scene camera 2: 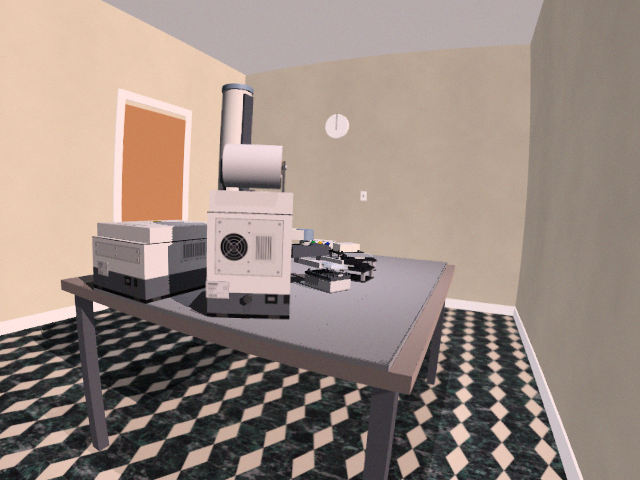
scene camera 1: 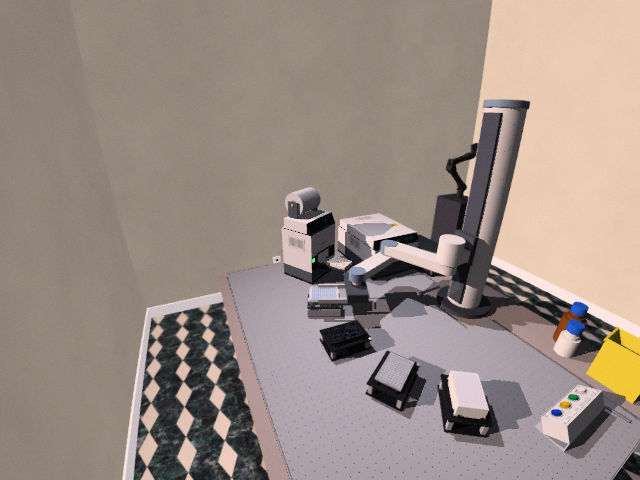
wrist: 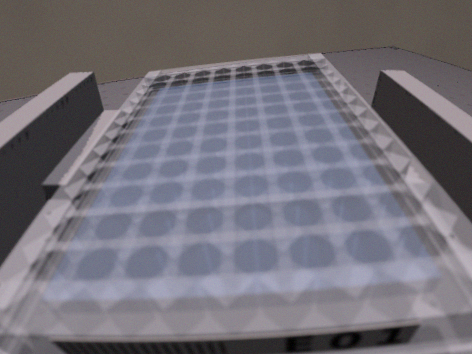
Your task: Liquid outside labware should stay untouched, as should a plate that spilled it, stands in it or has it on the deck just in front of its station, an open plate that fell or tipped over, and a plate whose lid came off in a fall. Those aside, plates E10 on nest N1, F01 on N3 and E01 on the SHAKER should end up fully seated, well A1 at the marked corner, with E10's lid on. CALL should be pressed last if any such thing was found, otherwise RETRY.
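Frame: origin at the arm's base, x right, y ahead, z up, level; millimetres.
Where they show: gripper, fingertip midpoint: (scene camera 2: 331, 264) (scene camera 1: 318, 293) (wrist: 237, 95); arm's base, origin of the base link: (scene camera 1: 462, 302).
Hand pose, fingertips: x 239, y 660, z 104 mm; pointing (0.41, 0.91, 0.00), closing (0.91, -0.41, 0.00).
Each offset is from my fingertips to the top centre of the thing. "pt": to the spot under its first point.
Plate E01 {dx -10, dy -21, dz +6 mm} (scene camera 1: 324, 292) (wrist: 250, 160) has a clear lid and bluish wells, with its label at the near edge in the wrist view. My gripper (scene camera 1: 325, 296) (wrist: 237, 95) is shut on it, with a finger along each long side. The plate looks level, over the low shaker (scene camera 1: 324, 310) (scene camera 2: 336, 284); contact between them cannot be made out. A black plate {dx -235, dy -5, dz -27 mm} (scene camera 1: 345, 333), a grey-white plate {dx -467, dy -58, dz -21 mm} (scene camera 1: 397, 370) and a tall white plate or block {dx -642, dy -187, dz +7 mm} (scene camera 1: 467, 393) sit on separate black nests; their labels cannot be read. No liquid can be made out.
A button box {dx -836, dy -450, dz -7 mm} (scene camera 1: 571, 413) stands at the right front. A sealer {dx +346, dy -101, dz +365 mm} (scene camera 1: 309, 250) (scene camera 2: 249, 242) with a roll on top has a pale plate {dx +187, dy -193, dz +26 mm} (scene camera 1: 339, 262) at its opening. A second instrument {dx +311, dy -510, dz +129 mm} (scene camera 1: 377, 232) (scene camera 2: 149, 258), bottles {dx -669, dy -765, dz -26 mm} (scene camera 1: 567, 341) and a yellow bin {pt dx -835, dy -725, dz -2 mm} (scene camera 1: 617, 364) stand around the deck.
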